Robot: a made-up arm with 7 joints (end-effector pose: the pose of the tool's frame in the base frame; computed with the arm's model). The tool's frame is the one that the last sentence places. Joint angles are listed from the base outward.
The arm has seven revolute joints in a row. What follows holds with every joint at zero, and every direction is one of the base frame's. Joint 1 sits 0.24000 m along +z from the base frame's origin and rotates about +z. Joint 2 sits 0.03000 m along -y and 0.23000 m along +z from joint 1 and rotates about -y. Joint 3 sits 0.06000 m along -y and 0.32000 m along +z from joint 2 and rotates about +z. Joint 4 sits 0.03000 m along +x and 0.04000 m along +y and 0.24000 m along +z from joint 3 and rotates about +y. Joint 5 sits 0.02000 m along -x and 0.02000 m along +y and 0.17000 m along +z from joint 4 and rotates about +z. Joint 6 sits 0.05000 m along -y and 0.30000 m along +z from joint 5 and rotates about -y. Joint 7 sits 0.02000 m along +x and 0.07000 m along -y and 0.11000 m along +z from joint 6 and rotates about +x. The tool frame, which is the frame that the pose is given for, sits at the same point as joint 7; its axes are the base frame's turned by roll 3.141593, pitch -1.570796 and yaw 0.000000 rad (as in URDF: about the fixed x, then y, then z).
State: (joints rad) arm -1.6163 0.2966 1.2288 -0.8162 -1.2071 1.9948 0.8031
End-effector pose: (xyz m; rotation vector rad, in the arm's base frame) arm -0.4150 0.4737 1.1039 -1.3265 0.7606 1.9299
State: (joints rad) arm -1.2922 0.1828 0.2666 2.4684 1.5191 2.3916 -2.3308
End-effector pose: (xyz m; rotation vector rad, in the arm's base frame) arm -0.0200 -0.1844 0.6903 1.8845 -0.5746 -0.1473
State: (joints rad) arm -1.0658 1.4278 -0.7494 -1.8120 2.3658 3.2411 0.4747
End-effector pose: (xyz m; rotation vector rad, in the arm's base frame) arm -0.0600 0.6051 0.3986 -0.4816 -1.9674 -0.3739
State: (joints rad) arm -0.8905 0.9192 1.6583 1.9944 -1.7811 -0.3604 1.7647
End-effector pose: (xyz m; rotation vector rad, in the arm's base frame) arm 0.1353 0.6474 0.6861 0.2920 -0.3063 1.9968
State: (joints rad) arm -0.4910 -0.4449 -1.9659 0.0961 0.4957 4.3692 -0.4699
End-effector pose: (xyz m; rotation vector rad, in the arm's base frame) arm 0.1804 -0.3991 1.3685 -1.9293 1.9511 0.7483
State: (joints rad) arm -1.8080 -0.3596 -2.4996 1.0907 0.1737 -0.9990 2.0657
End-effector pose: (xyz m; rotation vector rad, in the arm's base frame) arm -0.3251 0.2567 1.2892 2.9539 -0.0159 0.2851
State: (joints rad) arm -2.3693 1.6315 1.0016 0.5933 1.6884 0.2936 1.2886
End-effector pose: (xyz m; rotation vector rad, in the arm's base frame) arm 0.9306 0.4705 0.5943 -2.5210 1.4032 -1.0039
